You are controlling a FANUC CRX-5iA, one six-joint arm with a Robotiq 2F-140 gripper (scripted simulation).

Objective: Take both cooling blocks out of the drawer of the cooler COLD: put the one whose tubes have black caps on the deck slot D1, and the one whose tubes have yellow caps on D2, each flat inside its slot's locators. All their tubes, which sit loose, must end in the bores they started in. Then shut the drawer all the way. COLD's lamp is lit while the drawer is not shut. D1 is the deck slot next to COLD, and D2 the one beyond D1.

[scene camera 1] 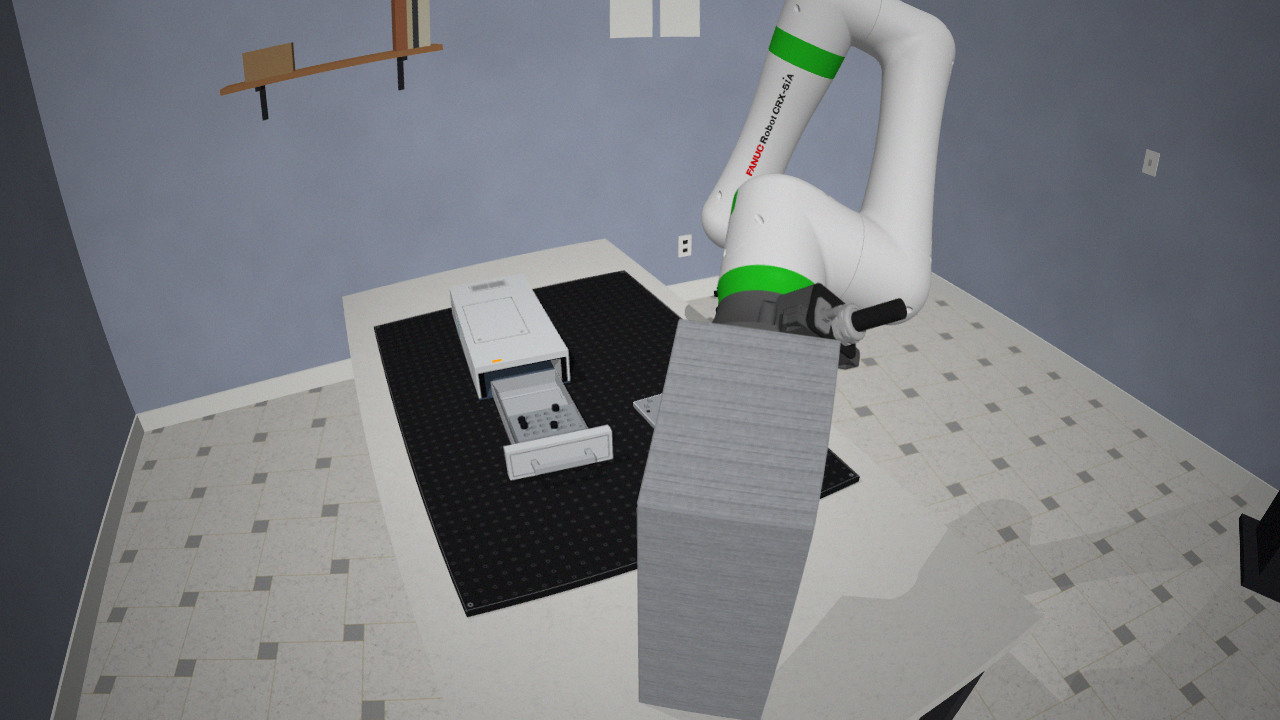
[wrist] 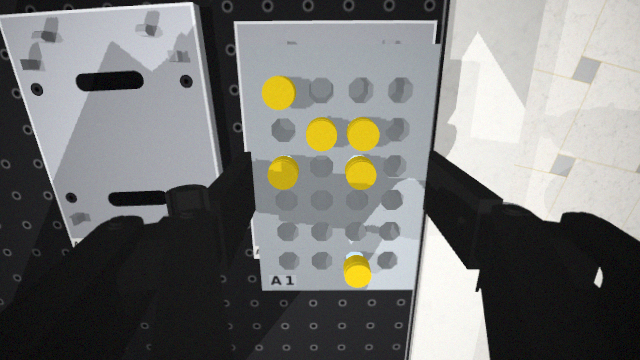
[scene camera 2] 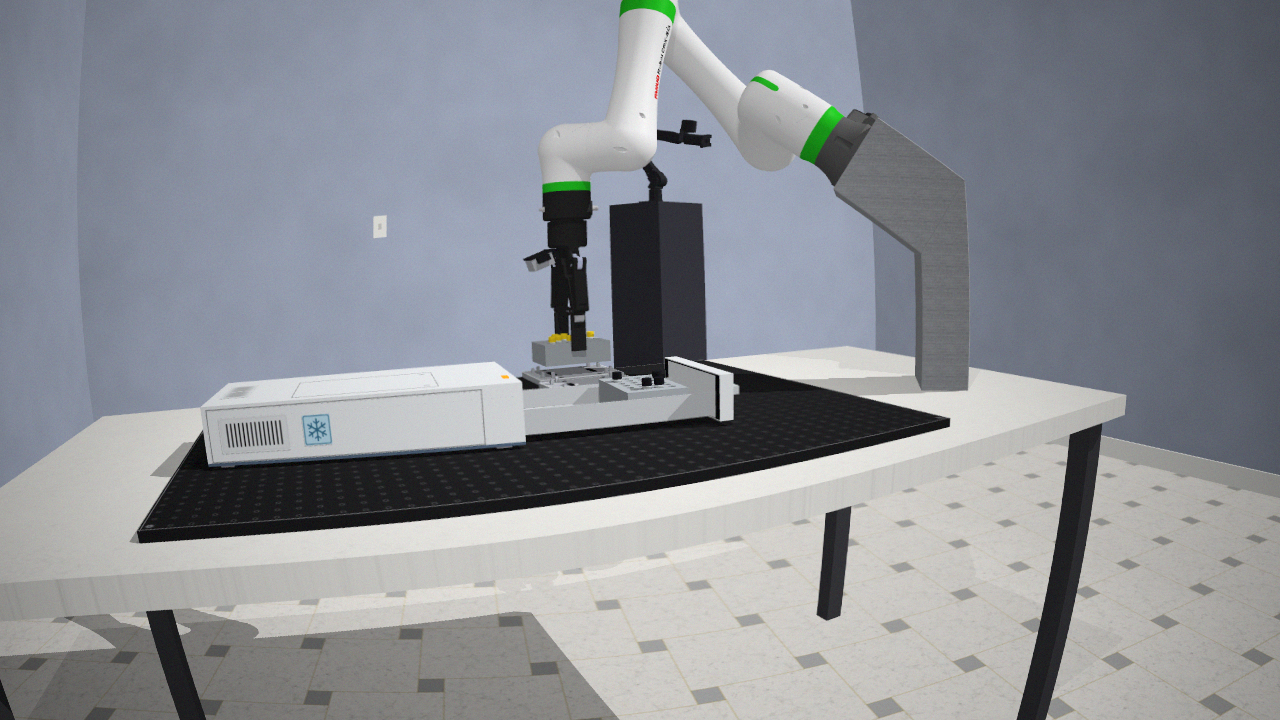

Observation:
In view: my gripper (scene camera 2: 570, 348), a white cooler (scene camera 2: 480, 405), a grey cooling block (wrist: 341, 82) and a deck slot plate (wrist: 157, 137).
The white cooler also shows in scene camera 1 (scene camera 1: 504, 325). My gripper also shows in the wrist view (wrist: 338, 175). The wrist view does not show the white cooler: it is out of frame.

